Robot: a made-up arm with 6 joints. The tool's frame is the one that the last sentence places.
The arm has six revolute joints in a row. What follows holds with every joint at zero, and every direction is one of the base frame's. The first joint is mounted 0.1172 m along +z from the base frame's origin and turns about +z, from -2.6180 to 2.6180 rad. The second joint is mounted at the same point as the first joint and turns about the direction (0.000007, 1, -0.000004), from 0.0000 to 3.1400 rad. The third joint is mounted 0.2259 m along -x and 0.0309 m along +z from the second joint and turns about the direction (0.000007, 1, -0.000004), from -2.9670 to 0.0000 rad. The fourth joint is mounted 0.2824 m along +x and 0.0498 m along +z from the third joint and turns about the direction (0.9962, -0.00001, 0.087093), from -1.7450 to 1.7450 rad. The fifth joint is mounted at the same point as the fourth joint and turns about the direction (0.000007, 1, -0.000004), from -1.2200 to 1.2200 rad. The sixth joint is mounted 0.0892 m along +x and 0.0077 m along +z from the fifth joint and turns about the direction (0.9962, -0.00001, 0.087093), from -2.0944 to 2.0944 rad. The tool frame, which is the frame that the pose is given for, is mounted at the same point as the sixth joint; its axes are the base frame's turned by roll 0.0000, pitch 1.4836 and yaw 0.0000 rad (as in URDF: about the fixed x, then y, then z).
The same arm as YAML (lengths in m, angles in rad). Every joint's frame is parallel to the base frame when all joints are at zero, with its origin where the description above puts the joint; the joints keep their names.
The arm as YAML. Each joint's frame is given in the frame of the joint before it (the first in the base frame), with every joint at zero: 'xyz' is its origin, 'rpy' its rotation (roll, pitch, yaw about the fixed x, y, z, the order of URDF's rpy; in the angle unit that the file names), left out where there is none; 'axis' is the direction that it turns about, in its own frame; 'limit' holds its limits. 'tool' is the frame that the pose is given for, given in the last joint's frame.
units:
  length: m
  angle: rad
joints:
  - name: joint 1
    type: revolute
    origin:
      xyz: [0.0, 0.0, 0.1172]
    axis: [0.0, 0.0, 1.0]
    limit:
      lower: -2.618
      upper: 2.618
  - name: joint 2
    type: revolute
    origin:
      xyz: [0.0, 0.0, 0.0]
    axis: [0.0, 1.0, 0.0]
    limit:
      lower: 0.0
      upper: 3.14
  - name: joint 3
    type: revolute
    origin:
      xyz: [-0.2259, 0.0, 0.0309]
    axis: [0.0, 1.0, 0.0]
    limit:
      lower: -2.967
      upper: 0.0
  - name: joint 4
    type: revolute
    origin:
      xyz: [0.2824, 0.0, 0.0498]
    axis: [0.9962, 0.0, 0.0871]
    limit:
      lower: -1.745
      upper: 1.745
  - name: joint 5
    type: revolute
    origin:
      xyz: [0.0, 0.0, 0.0]
    axis: [0.0, 1.0, 0.0]
    limit:
      lower: -1.22
      upper: 1.22
  - name: joint 6
    type: revolute
    origin:
      xyz: [0.0892, 0.0, 0.0077]
    axis: [0.9962, 0.0, 0.0871]
    limit:
      lower: -2.0944
      upper: 2.0944
tool:
  origin:
    xyz: [0.0, 0.0, 0.0]
    rpy: [0.0, 1.4836, 0.0]

